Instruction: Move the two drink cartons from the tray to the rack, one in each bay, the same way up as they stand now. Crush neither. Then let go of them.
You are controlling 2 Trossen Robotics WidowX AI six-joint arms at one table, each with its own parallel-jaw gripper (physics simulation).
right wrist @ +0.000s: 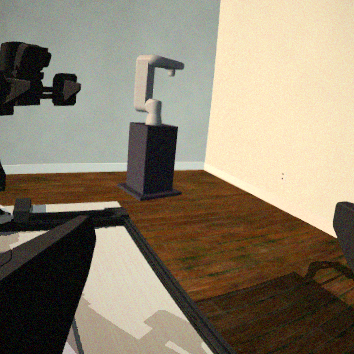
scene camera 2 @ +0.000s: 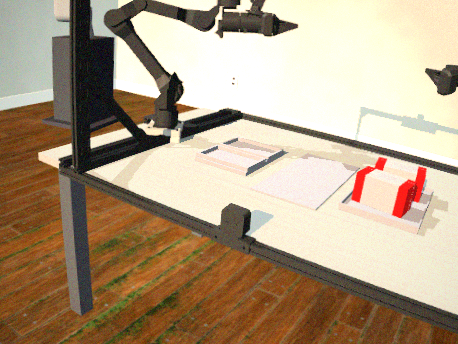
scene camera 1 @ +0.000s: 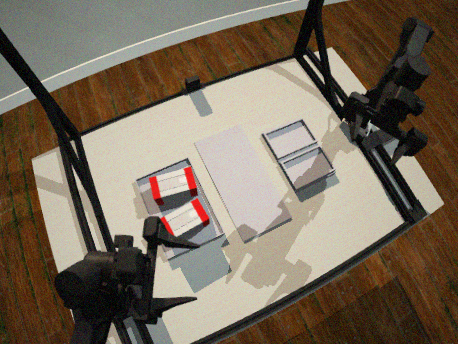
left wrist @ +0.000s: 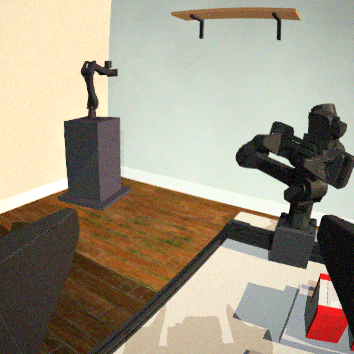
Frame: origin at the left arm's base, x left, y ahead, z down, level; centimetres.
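Seen in the pictures: left gripper, fingertip midpoint: [right wrist: 56, 85] [scene camera 2: 296, 25] [scene camera 1: 372, 153] [left wrist: 203, 225]; right gripper, fingertip midpoint: [right wrist: 218, 222] [scene camera 2: 435, 68] [scene camera 1: 198, 271] [left wrist: 281, 151]; left arm's base, origin of the base link: [scene camera 2: 165, 125]; right arm's base, origin of the base link: [scene camera 1: 121, 296] [left wrist: 297, 222].
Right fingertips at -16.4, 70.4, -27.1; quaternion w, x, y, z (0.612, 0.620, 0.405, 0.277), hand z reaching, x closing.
Pixels of each thing's top centre, then the offset from my right fingertips to it, as dx, dy, dz. "*": a spot on its surface instead. Level surfaces: height alone.
- shallow tray, middle of its top: [left wrist: 350, 322] [scene camera 2: 390, 195] [scene camera 1: 177, 205] -17.4, -12.3, +29.1
- rack, middle of its top: [scene camera 2: 242, 150] [scene camera 1: 299, 151] +4.0, -47.4, +28.7
- thin flat board, its level: dz +30.3
- small black block, surface spot: [scene camera 2: 235, 220] [scene camera 1: 189, 80] * -39.8, -49.2, +26.9
Two white cartons with red ends rest in the shallow tray [scene camera 1: 213, 231] [scene camera 2: 375, 218] [left wrist: 296, 322]. One carton [scene camera 1: 172, 183] [scene camera 2: 382, 189] is nearer scene camera 2; the other carton [scene camera 1: 186, 218] [scene camera 2: 421, 184] [left wrist: 327, 315] lies beside it at a slight angle. The rack [scene camera 1: 300, 152] [scene camera 2: 222, 164] has two bays, both empty. My left gripper [scene camera 1: 373, 151] [scene camera 2: 295, 26] [left wrist: 203, 225] is open and empty, high above the table past the rack. My right gripper [scene camera 1: 197, 272] [scene camera 2: 429, 72] [right wrist: 218, 222] is open and empty, high up, one finger overlapping the tray's lower end in scene camera 1.
A thin flat board [scene camera 1: 235, 180] [scene camera 2: 305, 180] lies between the tray and the rack. A black frame with uprights edges the table. A small black block [scene camera 1: 192, 84] [scene camera 2: 235, 220] sits on one long edge. Arm shadows fall across the board and part of the rack.
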